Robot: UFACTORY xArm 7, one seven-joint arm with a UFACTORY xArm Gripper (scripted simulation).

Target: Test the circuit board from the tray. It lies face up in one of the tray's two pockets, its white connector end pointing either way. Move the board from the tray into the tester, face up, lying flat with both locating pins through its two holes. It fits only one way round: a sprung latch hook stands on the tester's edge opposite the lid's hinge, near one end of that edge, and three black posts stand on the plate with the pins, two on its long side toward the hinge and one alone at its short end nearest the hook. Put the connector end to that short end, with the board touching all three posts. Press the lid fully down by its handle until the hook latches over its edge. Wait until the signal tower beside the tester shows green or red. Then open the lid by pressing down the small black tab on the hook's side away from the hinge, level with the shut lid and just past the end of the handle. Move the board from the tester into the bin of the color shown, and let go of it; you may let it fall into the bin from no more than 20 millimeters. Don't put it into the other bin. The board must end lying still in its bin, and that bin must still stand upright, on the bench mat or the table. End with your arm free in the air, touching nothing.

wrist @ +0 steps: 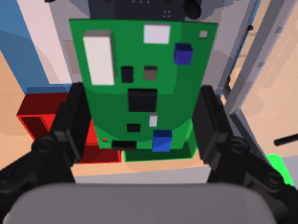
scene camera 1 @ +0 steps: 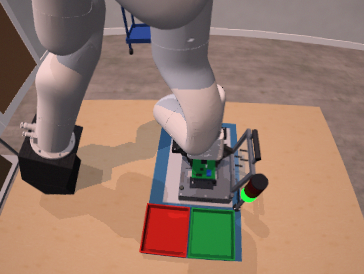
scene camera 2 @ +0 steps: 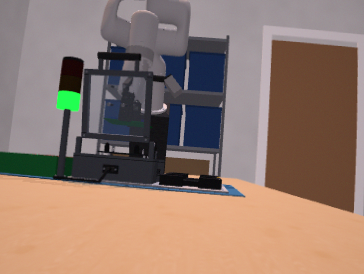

Note:
I see my gripper (wrist: 142, 99), a red bin (scene camera 1: 165, 231) and a green bin (scene camera 1: 213, 230).
The red bin shows as well in the wrist view (wrist: 38, 104). The green bin also shows in the wrist view (wrist: 189, 149).

